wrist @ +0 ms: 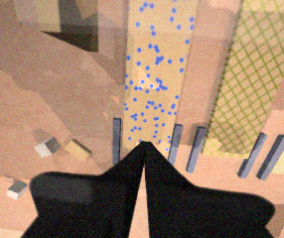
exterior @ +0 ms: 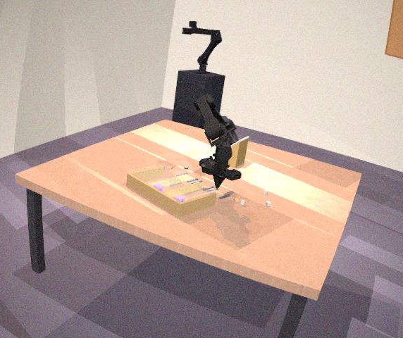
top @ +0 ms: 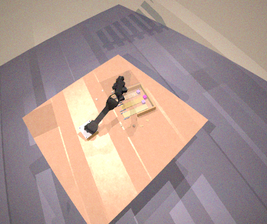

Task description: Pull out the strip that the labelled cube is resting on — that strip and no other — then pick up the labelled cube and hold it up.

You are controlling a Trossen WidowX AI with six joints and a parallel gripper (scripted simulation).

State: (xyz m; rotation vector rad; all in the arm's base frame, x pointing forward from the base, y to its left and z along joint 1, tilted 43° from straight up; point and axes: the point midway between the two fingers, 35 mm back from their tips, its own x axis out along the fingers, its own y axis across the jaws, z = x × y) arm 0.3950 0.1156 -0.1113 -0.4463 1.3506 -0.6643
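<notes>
My gripper tip is now 110 mm to the left of the cross-hatched strip, 80 mm short of it and 30 mm above it.
</notes>
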